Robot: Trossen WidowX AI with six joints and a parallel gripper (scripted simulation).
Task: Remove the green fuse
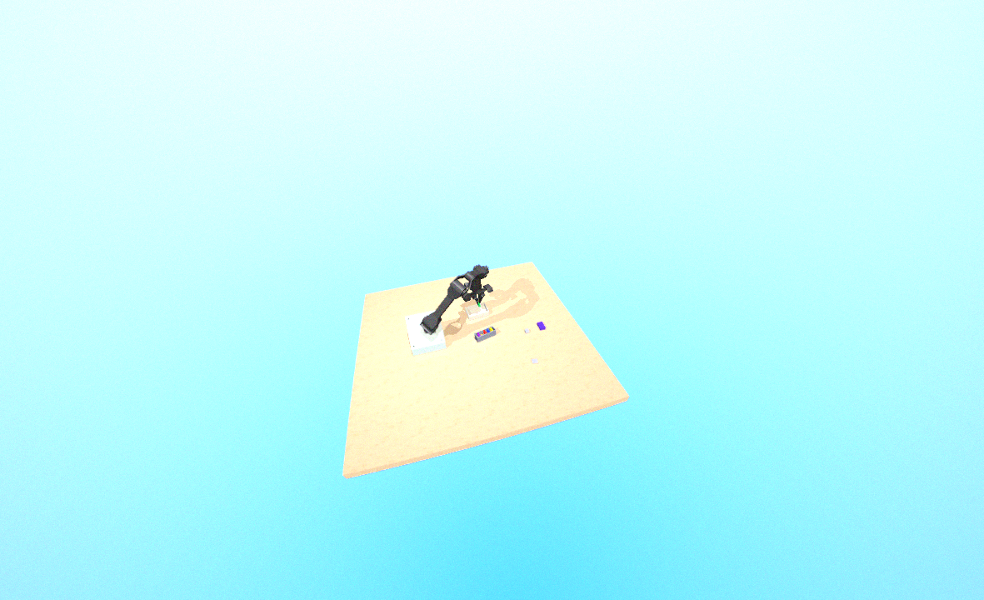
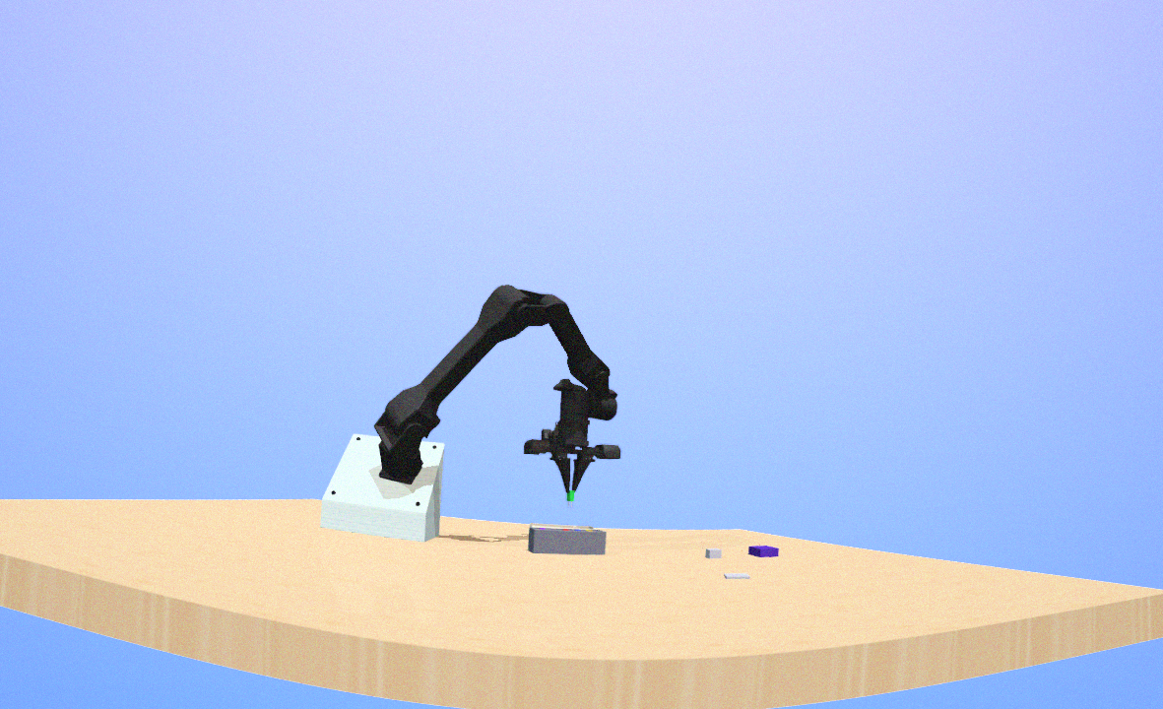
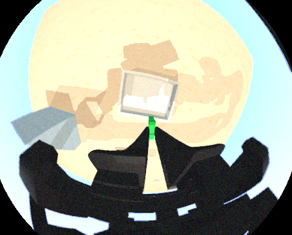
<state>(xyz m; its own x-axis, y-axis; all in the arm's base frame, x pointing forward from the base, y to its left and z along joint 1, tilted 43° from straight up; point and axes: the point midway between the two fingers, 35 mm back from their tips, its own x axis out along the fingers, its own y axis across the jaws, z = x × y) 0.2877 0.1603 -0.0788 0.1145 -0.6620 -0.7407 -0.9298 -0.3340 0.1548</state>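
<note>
Right now my gripper tip is 10 cm above the pale square tray, 4 cm to the right of it and 1 cm past it. From my gripper tip the other things lie so: grey cube: 25 cm ahead, 20 cm to the right, 9 cm below; purple block: 35 cm ahead, 17 cm to the right, 9 cm below; green fuse: 1 cm below.
</note>
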